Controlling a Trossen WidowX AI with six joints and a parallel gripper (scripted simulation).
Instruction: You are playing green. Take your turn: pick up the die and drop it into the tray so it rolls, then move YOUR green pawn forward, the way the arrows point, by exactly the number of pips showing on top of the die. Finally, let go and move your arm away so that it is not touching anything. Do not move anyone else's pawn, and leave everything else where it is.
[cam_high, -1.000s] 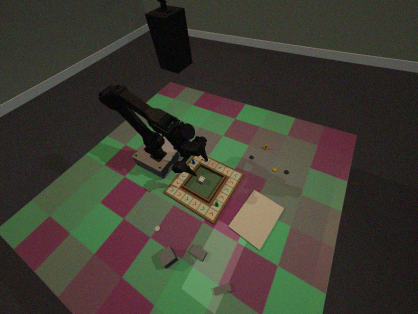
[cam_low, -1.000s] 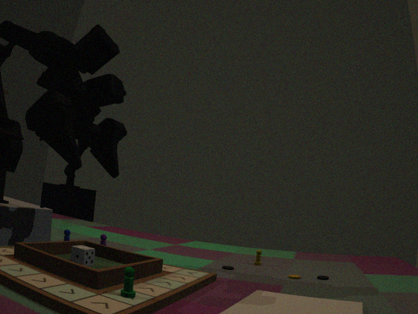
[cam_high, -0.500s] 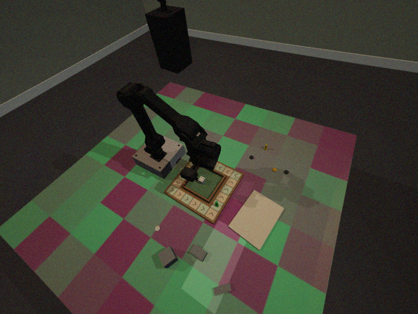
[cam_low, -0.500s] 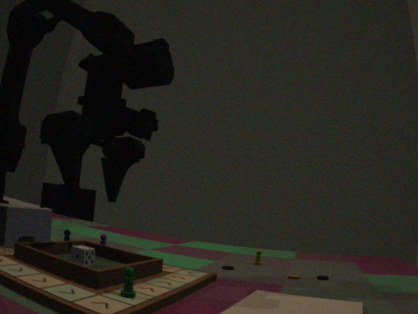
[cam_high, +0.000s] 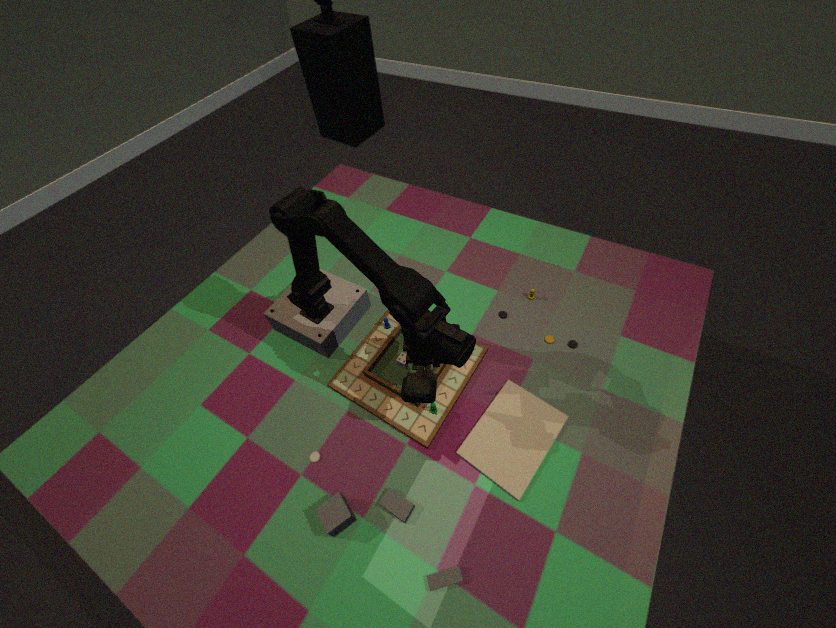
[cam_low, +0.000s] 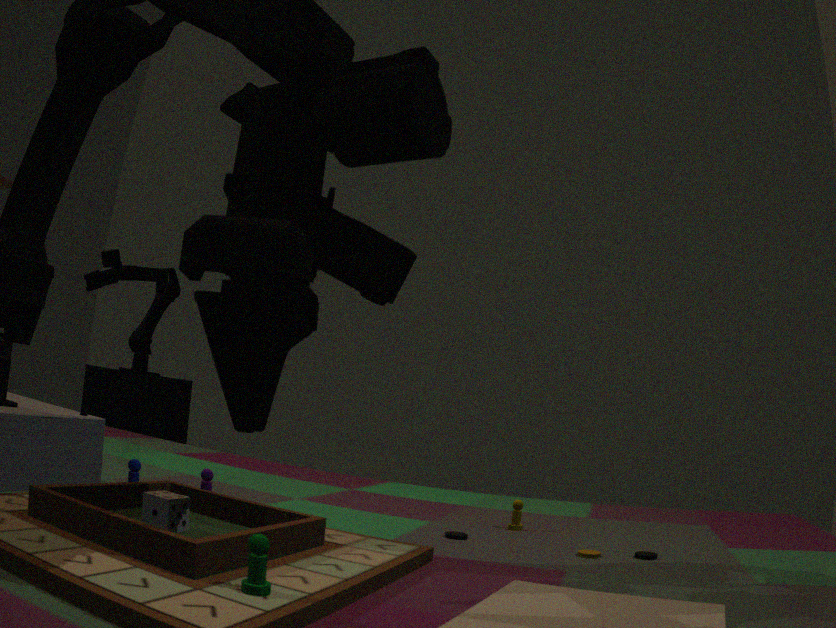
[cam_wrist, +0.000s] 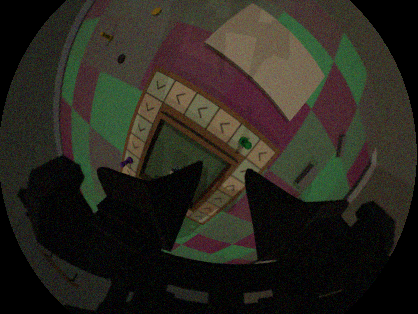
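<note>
Right now the green pawn is 3 cm ahead of my gripper tip, 3 cm to the right of it and 7 cm below it. From my gripper tip the other things lie so: beige sheet (20 cm ahead, 2 cm to the left, 9 cm below); then white die (10 cm behind, 3 cm to the left, 7 cm below); then sunken green tray (8 cm behind, 4 cm to the left, 9 cm below).
</note>
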